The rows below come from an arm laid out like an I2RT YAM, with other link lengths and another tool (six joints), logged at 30 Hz.
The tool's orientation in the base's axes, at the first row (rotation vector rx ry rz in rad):
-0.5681 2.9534 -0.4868
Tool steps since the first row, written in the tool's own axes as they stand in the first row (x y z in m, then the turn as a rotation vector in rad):
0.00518 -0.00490 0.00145 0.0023 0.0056 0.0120
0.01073 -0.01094 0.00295 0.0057 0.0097 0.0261
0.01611 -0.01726 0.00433 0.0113 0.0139 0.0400
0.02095 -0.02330 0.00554 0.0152 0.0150 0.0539
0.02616 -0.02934 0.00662 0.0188 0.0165 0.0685
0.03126 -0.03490 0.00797 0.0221 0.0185 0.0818
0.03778 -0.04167 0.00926 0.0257 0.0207 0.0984
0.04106 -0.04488 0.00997 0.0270 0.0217 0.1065
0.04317 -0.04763 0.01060 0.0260 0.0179 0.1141
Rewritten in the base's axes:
-0.00288 -0.00668 0.00006 -0.0022 0.0006 -0.0132
-0.00571 -0.01452 0.00044 -0.0047 -0.0012 -0.0280
-0.00830 -0.02250 0.00103 -0.0092 -0.0037 -0.0427
-0.01051 -0.02998 0.00170 -0.0111 -0.0082 -0.0563
-0.01309 -0.03757 0.00249 -0.0127 -0.0125 -0.0707
-0.01568 -0.04477 0.00286 -0.0145 -0.0159 -0.0840
-0.01919 -0.05355 0.00364 -0.0161 -0.0201 -0.1005
-0.02101 -0.05782 0.00392 -0.0164 -0.0221 -0.1086
-0.02192 -0.06121 0.00415 -0.0130 -0.0273 -0.1145

